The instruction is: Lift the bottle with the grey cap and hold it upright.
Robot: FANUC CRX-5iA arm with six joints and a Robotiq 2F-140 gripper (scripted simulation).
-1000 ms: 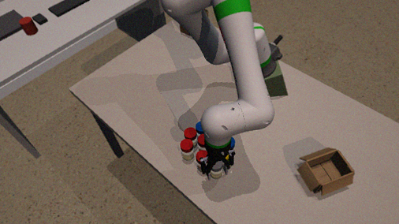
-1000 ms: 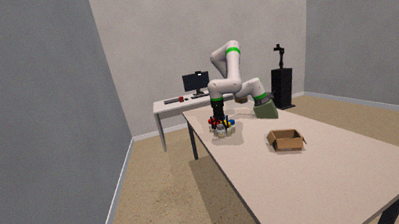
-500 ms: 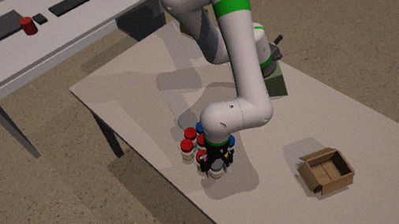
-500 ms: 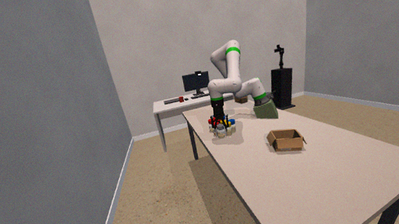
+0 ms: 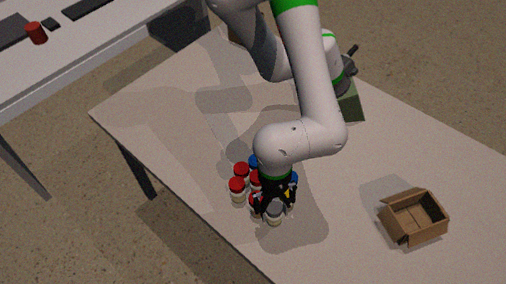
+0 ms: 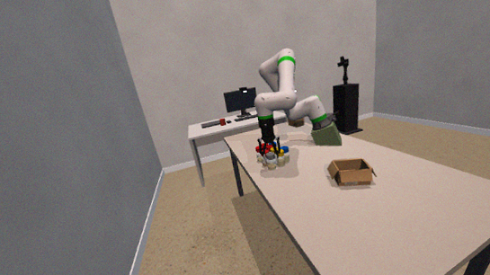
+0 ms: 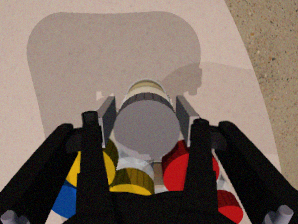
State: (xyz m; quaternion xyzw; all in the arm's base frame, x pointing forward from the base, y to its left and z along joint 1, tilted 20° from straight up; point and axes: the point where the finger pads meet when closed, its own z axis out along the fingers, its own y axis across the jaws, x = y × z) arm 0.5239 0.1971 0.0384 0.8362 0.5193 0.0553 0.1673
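The grey-capped bottle is 20 mm below my hand. From my hand the other things lie so: yellow-capped bottle (70 mm behind, 20 mm below, 10 mm to the right).
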